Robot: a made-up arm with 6 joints.
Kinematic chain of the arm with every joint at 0, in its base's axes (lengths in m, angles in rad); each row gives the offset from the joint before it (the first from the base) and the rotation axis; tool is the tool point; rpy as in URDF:
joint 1: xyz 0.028 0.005 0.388 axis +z
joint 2: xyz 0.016 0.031 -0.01 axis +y
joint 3: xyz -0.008 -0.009 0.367 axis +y
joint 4: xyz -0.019 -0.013 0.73 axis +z
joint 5: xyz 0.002 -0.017 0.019 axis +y
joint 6: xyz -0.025 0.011 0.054 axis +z
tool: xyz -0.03 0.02 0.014 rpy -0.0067 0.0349 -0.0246
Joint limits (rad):
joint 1: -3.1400..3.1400
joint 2: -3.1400..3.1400
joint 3: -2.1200..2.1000
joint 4: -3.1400..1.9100
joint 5: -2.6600..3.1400
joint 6: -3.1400..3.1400
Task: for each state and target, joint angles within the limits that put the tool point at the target. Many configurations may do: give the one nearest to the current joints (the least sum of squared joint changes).
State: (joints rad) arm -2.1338 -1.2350 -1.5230 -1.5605 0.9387 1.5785
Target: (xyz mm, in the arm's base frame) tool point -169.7 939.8 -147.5
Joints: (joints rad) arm -1.3828 -1.4378 -0.8216 -1.5154 0.9100 1.4920
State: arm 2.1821 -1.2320 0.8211 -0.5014 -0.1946 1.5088
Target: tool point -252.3 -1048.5 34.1
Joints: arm 1.3250 -2.0485 0.3833 -0.5557 -0.3531 1.4626
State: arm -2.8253 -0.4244 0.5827 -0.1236 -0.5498 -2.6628
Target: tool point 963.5 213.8 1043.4
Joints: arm -2.9196 -1.0149 0.1263 -0.1306 -0.5412 -2.6605
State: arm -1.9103 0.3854 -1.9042 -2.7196 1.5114 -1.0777
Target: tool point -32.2 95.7 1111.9
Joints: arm -1.5188 1.2541 -1.8125 -2.5556 1.6859 -1.1344
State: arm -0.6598 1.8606 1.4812 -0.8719 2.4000 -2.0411
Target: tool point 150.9 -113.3 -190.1
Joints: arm -0.6900 1.3344 2.0802 -0.8605 2.4757 -2.0499
